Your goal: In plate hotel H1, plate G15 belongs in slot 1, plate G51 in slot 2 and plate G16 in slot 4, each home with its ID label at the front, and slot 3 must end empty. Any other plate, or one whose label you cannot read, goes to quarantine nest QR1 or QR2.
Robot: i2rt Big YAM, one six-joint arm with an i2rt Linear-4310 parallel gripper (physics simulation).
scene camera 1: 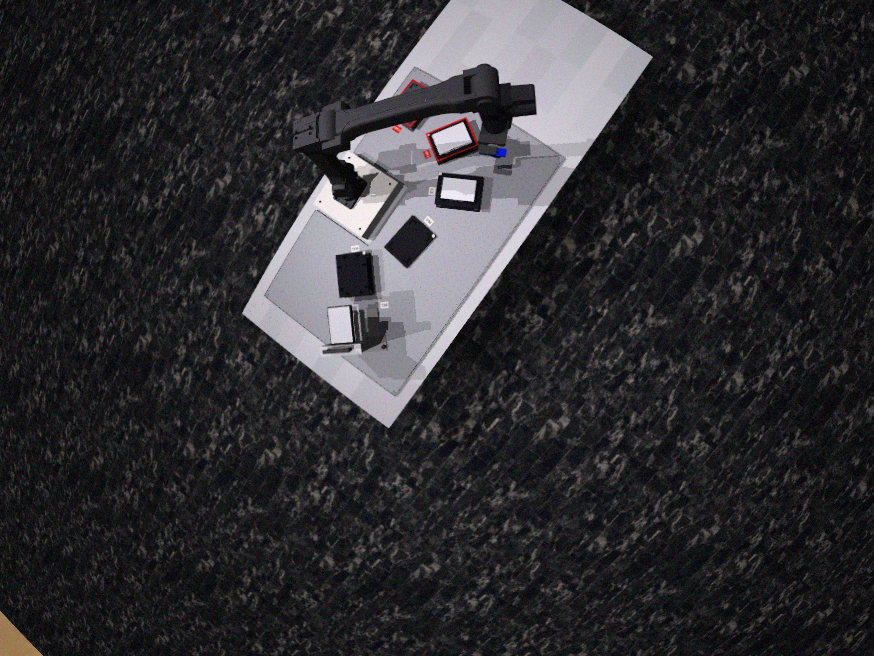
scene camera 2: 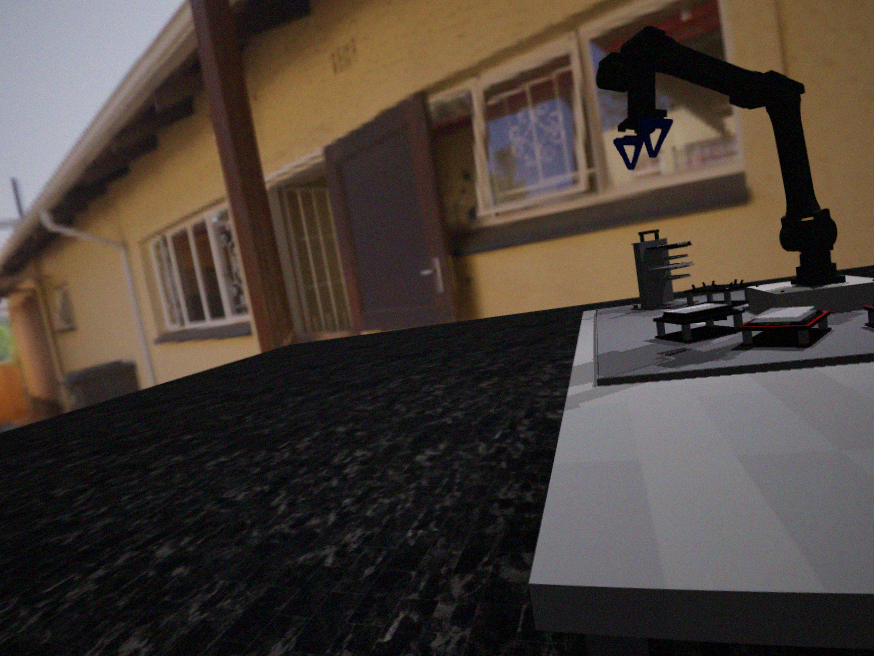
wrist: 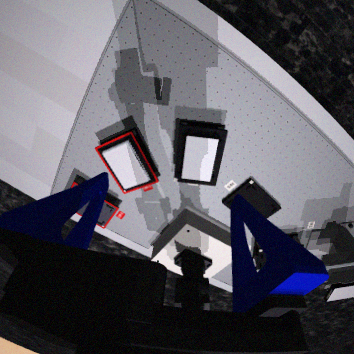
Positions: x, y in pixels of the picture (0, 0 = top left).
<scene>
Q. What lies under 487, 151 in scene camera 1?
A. My gripper.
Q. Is my gripper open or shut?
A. Open.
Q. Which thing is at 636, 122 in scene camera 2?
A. My gripper.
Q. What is my gripper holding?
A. Nothing.
</scene>
